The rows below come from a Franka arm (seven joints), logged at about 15 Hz.
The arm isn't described. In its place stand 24 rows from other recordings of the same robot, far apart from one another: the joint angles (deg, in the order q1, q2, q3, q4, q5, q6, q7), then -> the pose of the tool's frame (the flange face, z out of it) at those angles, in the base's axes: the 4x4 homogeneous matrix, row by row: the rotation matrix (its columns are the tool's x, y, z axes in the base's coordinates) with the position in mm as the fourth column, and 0 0 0 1 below.
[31.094, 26.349, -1.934, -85.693, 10.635, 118.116, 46.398] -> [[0.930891 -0.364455 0.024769 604.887], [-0.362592 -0.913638 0.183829 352.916], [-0.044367 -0.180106 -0.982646 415.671], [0 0 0 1]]
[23.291, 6.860, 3.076, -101.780, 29.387, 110.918, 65.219] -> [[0.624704 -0.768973 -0.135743 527.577], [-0.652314 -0.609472 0.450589 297.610], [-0.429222 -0.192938 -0.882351 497.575], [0 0 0 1]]
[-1.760, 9.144, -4.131, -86.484, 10.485, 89.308, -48.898] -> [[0.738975 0.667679 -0.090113 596.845], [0.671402 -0.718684 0.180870 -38.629], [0.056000 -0.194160 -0.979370 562.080], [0 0 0 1]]
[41.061, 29.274, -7.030, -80.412, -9.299, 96.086, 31.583] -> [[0.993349 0.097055 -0.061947 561.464], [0.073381 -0.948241 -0.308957 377.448], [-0.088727 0.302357 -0.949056 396.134], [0 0 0 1]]
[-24.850, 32.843, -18.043, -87.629, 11.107, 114.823, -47.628] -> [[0.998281 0.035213 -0.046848 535.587], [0.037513 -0.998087 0.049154 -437.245], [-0.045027 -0.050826 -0.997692 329.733], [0 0 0 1]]
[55.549, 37.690, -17.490, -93.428, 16.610, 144.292, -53.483] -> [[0.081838 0.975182 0.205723 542.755], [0.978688 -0.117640 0.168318 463.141], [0.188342 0.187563 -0.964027 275.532], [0 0 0 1]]
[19.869, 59.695, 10.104, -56.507, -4.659, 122.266, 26.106] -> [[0.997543 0.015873 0.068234 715.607], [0.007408 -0.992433 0.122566 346.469], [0.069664 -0.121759 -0.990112 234.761], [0 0 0 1]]
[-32.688, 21.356, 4.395, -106.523, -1.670, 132.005, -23.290] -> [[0.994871 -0.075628 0.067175 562.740], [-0.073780 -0.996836 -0.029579 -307.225], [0.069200 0.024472 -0.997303 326.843], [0 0 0 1]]
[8.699, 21.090, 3.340, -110.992, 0.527, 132.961, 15.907] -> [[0.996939 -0.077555 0.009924 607.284], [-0.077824 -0.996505 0.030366 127.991], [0.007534 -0.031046 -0.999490 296.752], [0 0 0 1]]
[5.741, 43.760, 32.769, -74.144, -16.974, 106.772, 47.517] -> [[0.976081 -0.174716 -0.129382 635.974], [-0.171203 -0.984507 0.037878 349.686], [-0.133996 -0.014821 -0.990871 331.600], [0 0 0 1]]
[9.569, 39.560, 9.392, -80.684, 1.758, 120.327, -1.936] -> [[0.951936 0.304843 -0.029805 693.986], [0.306113 -0.943480 0.127042 215.128], [0.010608 -0.130059 -0.991449 300.223], [0 0 0 1]]
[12.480, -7.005, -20.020, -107.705, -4.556, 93.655, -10.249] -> [[0.989068 0.063449 -0.133113 505.386], [0.061196 -0.997906 -0.020959 -82.726], [-0.134164 0.012584 -0.990879 545.538], [0 0 0 1]]
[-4.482, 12.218, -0.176, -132.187, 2.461, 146.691, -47.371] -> [[0.757334 0.651674 0.042028 528.483], [0.651501 -0.758395 0.019585 -43.709], [0.044637 0.012549 -0.998924 256.740], [0 0 0 1]]
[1.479, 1.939, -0.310, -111.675, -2.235, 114.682, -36.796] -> [[0.778532 0.627297 0.019639 567.965], [0.627568 -0.777765 -0.035225 9.256], [-0.006822 0.039749 -0.999186 462.501], [0 0 0 1]]
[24.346, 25.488, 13.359, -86.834, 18.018, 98.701, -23.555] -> [[0.548154 0.733232 -0.402365 516.661], [0.833931 -0.515918 0.195927 408.680], [-0.063927 -0.442943 -0.894268 402.165], [0 0 0 1]]
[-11.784, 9.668, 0.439, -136.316, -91.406, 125.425, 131.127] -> [[0.253992 -0.951435 0.173952 476.402], [-0.422014 -0.270843 -0.865187 -132.421], [0.870283 0.146340 -0.470311 248.125], [0 0 0 1]]
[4.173, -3.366, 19.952, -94.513, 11.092, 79.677, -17.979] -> [[0.715748 0.650657 -0.253673 458.719], [0.684874 -0.725019 0.072764 236.629], [-0.136573 -0.225815 -0.964549 605.661], [0 0 0 1]]
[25.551, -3.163, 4.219, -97.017, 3.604, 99.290, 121.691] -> [[-0.037985 -0.997849 0.053428 475.255], [-0.994316 0.043064 0.097370 279.700], [-0.099461 -0.049426 -0.993813 611.464], [0 0 0 1]]
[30.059, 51.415, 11.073, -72.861, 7.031, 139.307, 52.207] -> [[0.934930 -0.345203 0.082102 611.213], [-0.351814 -0.871708 0.341104 478.052], [-0.046181 -0.347793 -0.936433 245.187], [0 0 0 1]]
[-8.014, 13.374, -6.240, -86.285, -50.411, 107.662, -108.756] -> [[-0.296823 0.954885 0.009494 619.803], [0.600021 0.194231 -0.776047 -209.095], [-0.742880 -0.224653 -0.630604 573.706], [0 0 0 1]]
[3.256, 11.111, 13.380, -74.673, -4.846, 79.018, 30.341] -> [[0.964563 -0.245188 -0.097472 574.507], [-0.252319 -0.965180 -0.069010 144.753], [-0.077158 0.091159 -0.992843 623.794], [0 0 0 1]]
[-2.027, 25.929, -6.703, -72.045, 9.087, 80.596, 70.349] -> [[0.167320 -0.946354 -0.276440 653.185], [-0.965629 -0.213875 0.147707 -65.591], [-0.198906 0.242224 -0.949612 483.242], [0 0 0 1]]
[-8.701, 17.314, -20.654, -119.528, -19.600, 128.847, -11.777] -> [[0.967900 -0.026910 -0.249890 493.968], [-0.097539 -0.956545 -0.274787 -285.160], [-0.231636 0.290341 -0.928465 281.104], [0 0 0 1]]
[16.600, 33.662, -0.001, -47.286, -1.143, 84.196, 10.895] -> [[0.993520 0.096566 0.059939 675.298], [0.096909 -0.995289 -0.002851 198.906], [0.059381 0.008641 -0.998198 590.353], [0 0 0 1]]
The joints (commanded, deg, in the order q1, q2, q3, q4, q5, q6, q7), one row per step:
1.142, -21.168, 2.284, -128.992, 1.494, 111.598, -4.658
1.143, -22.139, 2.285, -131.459, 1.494, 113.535, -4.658
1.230, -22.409, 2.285, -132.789, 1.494, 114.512, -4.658
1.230, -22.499, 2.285, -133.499, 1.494, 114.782, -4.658
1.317, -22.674, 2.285, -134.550, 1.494, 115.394, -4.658
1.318, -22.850, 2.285, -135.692, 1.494, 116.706, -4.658
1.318, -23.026, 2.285, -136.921, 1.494, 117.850, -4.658
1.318, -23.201, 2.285, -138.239, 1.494, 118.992, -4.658
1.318, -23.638, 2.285, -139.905, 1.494, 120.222, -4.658
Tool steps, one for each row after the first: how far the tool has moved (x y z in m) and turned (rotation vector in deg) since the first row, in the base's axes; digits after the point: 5 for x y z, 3 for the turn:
-0.00585, -0.00057, -0.01014, -0.027, -0.443, -0.054
-0.00853, -0.00023, -0.01768, -0.050, -0.361, 0.004
-0.01028, -0.00042, -0.02254, -0.077, -0.012, -0.009
-0.01274, -0.00004, -0.02903, -0.105, 0.251, 0.057
-0.01428, -0.00030, -0.03512, -0.103, -0.095, 0.028
-0.01651, -0.00061, -0.04219, -0.116, -0.187, 0.000
-0.01916, -0.00096, -0.05000, -0.135, -0.187, -0.030
-0.02357, -0.00145, -0.05857, -0.165, -0.190, -0.066

